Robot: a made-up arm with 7 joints.
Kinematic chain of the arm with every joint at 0, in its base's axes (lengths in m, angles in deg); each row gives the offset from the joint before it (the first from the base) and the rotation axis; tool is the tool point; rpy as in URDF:
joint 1: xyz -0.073 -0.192 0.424 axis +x
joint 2: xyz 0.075 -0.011 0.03 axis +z
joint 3: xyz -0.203 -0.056 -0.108 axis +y
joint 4: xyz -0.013 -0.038 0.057 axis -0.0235 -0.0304 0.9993
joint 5: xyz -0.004 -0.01 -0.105 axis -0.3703 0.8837 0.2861
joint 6: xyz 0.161 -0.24 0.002 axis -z
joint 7: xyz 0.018 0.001 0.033 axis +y
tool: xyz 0.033 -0.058 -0.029 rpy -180 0 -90
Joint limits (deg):
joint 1: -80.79..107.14
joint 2: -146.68..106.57
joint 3: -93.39..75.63
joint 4: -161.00..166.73
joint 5: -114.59..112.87
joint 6: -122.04..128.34
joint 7: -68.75..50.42
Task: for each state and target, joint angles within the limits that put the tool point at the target. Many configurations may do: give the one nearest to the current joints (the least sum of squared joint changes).
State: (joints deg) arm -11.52 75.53 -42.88 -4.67 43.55 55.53 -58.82
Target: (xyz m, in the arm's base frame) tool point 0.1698 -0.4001 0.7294
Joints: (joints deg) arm -32.44 44.42 -74.25 7.46 35.71 55.62 -62.96
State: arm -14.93 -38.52 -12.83 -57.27 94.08 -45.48 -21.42
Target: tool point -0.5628 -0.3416 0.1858
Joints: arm -20.85 -28.60 19.55 -76.87 100.62 -23.75 -20.76
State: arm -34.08 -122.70 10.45 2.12 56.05 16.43 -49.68
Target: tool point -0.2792 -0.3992 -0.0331
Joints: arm -72.65 -108.91 43.16 -20.83 92.71 5.22 -46.07
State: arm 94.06 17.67 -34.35 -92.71 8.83 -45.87 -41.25
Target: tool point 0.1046 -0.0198 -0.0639
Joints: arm 86.07 42.44 -42.09 -67.87 18.06 -52.68 -41.24
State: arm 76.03 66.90 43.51 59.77 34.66 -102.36 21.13
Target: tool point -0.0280 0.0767 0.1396
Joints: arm 67.05 69.34 51.73 54.38 39.04 -102.46 21.76
